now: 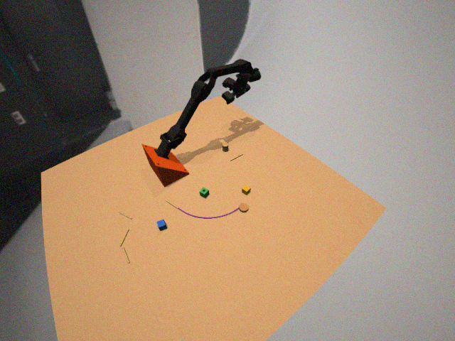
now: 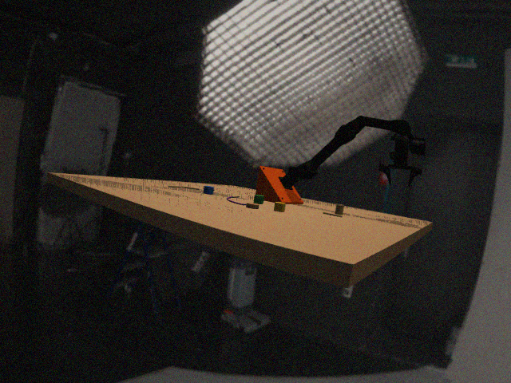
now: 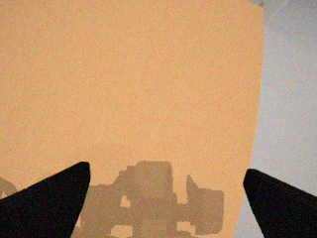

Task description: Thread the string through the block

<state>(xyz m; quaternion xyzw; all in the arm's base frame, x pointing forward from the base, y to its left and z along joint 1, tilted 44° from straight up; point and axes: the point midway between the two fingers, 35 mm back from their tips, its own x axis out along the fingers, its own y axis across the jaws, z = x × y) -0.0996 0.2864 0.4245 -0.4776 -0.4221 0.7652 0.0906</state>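
My gripper tip is 420 mm to the left of the green cube, 400 mm short of it and 130 mm above it. Round my gripper tip: yellow cube 490 mm ahead, 260 mm to the right, 140 mm below; then round wooden button 550 mm ahead, 320 mm to the right, 140 mm below; then small brown cylinder 200 mm ahead, 180 mm to the right, 130 mm below.
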